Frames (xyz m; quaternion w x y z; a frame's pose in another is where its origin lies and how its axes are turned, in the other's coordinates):
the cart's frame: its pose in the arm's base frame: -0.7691 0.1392 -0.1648 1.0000 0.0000 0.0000 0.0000
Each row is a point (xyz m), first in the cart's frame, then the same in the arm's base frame.
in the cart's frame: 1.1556 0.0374 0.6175
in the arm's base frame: 0.3865 0.1766 0.4527
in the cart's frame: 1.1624 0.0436 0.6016
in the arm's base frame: 0.3933 0.1828 0.4368
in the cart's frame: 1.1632 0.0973 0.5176
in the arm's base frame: 0.3941 0.2365 0.3528
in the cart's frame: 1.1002 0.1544 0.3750
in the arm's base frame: 0.3311 0.2936 0.2102
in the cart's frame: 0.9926 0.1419 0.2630
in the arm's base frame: 0.2235 0.2811 0.0982
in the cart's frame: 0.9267 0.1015 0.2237
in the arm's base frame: 0.1576 0.2407 0.0589
